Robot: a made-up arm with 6 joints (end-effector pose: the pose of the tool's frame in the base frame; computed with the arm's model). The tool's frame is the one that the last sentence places.
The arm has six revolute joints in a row. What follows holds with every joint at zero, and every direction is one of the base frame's.
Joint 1 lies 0.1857 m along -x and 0.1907 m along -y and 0.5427 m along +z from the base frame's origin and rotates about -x.
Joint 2 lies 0.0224 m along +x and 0.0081 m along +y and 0.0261 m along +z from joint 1 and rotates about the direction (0.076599, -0.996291, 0.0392).
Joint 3 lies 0.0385 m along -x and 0.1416 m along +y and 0.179 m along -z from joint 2 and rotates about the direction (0.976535, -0.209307, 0.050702).
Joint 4 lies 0.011 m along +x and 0.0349 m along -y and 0.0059 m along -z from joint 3 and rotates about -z.
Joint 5 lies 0.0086 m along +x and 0.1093 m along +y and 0.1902 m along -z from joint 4 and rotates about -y.
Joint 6 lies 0.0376 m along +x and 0.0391 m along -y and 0.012 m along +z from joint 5 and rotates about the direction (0.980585, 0.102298, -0.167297).
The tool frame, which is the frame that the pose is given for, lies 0.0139 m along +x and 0.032 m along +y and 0.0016 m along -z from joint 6; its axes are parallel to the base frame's.
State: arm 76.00 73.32 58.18 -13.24 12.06 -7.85
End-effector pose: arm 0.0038 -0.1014 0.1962 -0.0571 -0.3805 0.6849 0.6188
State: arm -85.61 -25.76 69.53 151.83 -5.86 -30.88
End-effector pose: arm -0.3013 0.1722 0.7865 0.1723 0.9835 0.0101 0.0544
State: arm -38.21 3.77 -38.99 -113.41 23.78 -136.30
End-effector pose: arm -0.2669 0.0283 0.3346 -0.3618 -0.8502 0.2783 0.2624
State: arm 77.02 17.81 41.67 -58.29 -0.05 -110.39
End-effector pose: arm -0.0984 -0.3794 0.1560 -0.6987 -0.4978 0.5082 0.0753
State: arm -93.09 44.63 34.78 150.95 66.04 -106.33
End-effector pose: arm 0.0811 0.0420 0.7230 -0.0396 0.8449 0.1254 0.5185
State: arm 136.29 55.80 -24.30 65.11 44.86 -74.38
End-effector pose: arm 0.1343 -0.3073 0.5875 0.4911 0.8057 0.0818 0.3208
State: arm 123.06 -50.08 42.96 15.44 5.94 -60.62
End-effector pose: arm -0.3395 -0.5536 0.4290 -0.9069 0.1402 -0.3102 0.2483
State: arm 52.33 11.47 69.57 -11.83 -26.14 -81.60
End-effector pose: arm -0.0983 -0.0869 0.1351 -0.5322 -0.2078 0.3569 0.7390
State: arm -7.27 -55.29 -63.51 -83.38 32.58 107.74
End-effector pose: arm -0.4252 -0.1446 0.5261 0.4138 0.8723 -0.1136 0.2343
